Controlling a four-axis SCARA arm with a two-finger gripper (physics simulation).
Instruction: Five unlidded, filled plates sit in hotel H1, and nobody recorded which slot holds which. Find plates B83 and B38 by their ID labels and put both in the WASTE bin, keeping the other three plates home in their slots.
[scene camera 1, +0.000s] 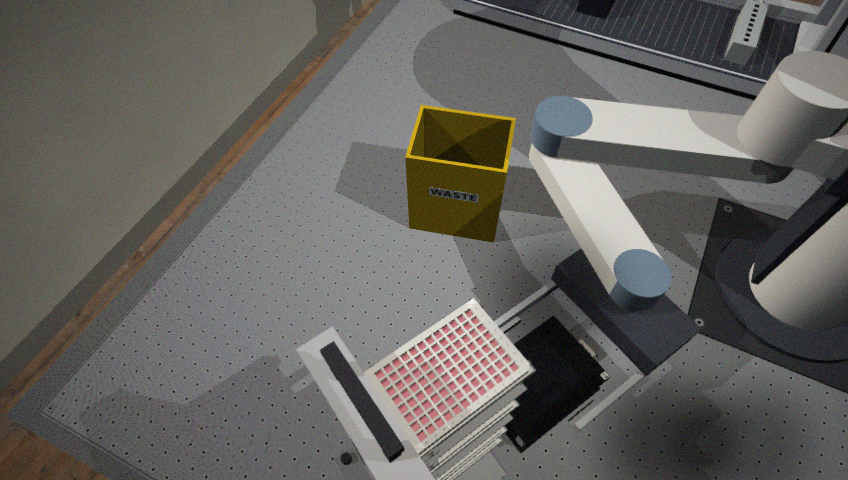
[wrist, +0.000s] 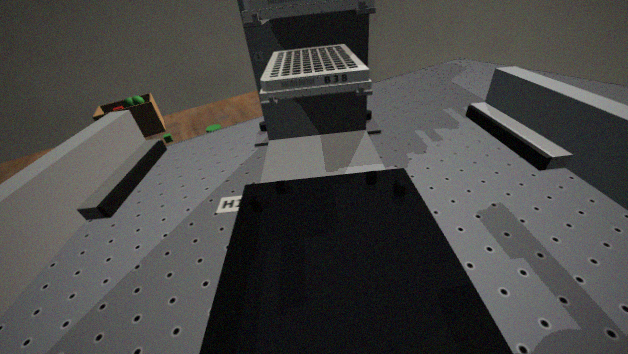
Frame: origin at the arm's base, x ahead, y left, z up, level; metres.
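Seen in the pictures: gripper, fingertip midpoint: (scene camera 1: 531, 376) (wrist: 313, 109); arm's base, link origin: (scene camera 1: 790, 294).
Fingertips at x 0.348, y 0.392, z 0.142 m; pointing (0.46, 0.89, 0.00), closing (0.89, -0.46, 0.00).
Pixels of each thing's top centre, then the offset from my fingertips to it. Level surfaces: height alone.
- white plate labelled B38, top centre: (wrist: 310, 58) 0.128 m left, 0.072 m ahead, 0.007 m down
- yellow WASTE bin, top centre: (scene camera 1: 461, 137) 0.294 m right, 0.239 m ahead, 0.071 m up
- dark ribbed deck, surface height: 0.081 m down
Hotel H1 (scene camera 1: 314, 352) (wrist: 320, 120) stands at the bottom of the scene view. Its top plate (scene camera 1: 449, 371) shows pink wells, with more plate edges stacked below. In the wrist view a white plate labelled B38 (wrist: 315, 62) sits level on ledges near the bottom of the hotel, its label facing me. Part of a higher shelf crosses the top edge; labels on other plates cannot be read. My gripper (scene camera 1: 542, 374) (wrist: 313, 109) is open and empty, facing the hotel, its fingers spread wide above the black stand and short of plate B38. The yellow WASTE bin (scene camera 1: 428, 211) stands upright; its floor is hidden in shadow.
A low black stand (scene camera 1: 553, 380) (wrist: 340, 260) lies in front of the hotel, under my gripper. The arm's base plate (scene camera 1: 708, 285) is at the right. A dark ribbed deck (scene camera 1: 666, 35) spans the top right. A box (wrist: 150, 117) stands on the floor beyond the table.
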